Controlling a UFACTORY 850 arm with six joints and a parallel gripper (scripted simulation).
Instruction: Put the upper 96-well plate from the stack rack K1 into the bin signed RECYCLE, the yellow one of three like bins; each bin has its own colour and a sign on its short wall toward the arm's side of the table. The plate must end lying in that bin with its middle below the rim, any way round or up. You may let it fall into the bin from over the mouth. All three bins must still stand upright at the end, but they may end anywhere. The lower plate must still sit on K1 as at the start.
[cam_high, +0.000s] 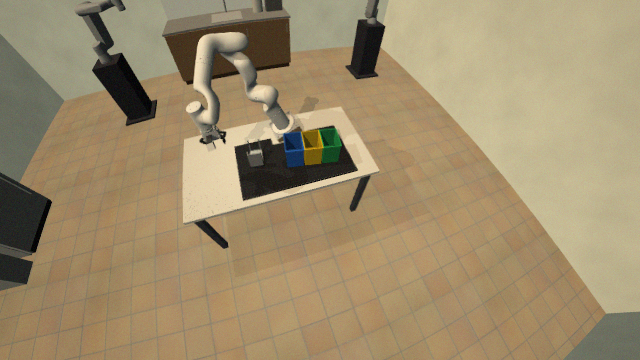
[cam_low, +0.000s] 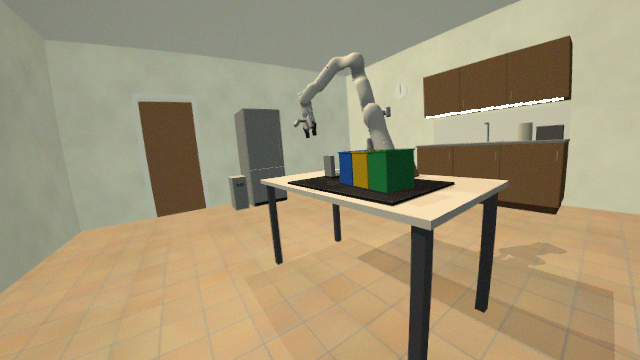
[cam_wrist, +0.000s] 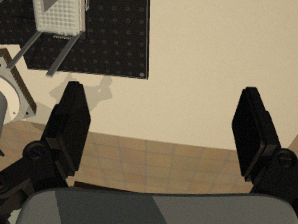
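Now: hand 40 mm past the 96-well plate, 210 mm to the right of it and 270 mm above it. Also, from my hand: green bin 80 mm ahead, 740 mm to the left, 220 mm below; then yellow bin 50 mm ahead, 610 mm to the left, 220 mm below; then blue bin 30 mm ahead, 480 mm to the left, 220 mm below.
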